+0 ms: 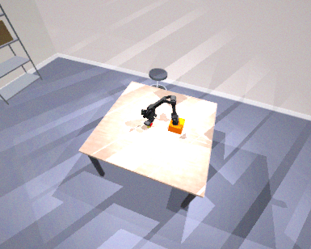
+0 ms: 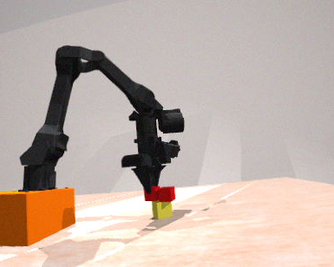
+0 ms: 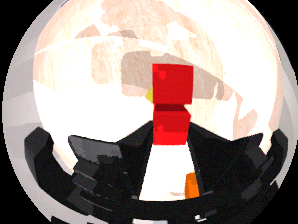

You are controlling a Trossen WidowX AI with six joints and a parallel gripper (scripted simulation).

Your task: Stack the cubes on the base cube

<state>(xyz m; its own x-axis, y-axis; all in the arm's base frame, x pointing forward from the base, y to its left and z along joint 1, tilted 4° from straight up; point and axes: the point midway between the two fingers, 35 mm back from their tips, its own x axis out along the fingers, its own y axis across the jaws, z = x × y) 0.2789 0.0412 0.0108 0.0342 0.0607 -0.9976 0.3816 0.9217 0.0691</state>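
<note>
The yellow base cube is 2 cm ahead of my gripper tip, 1 cm to the right of it and 4 cm below it.
</note>
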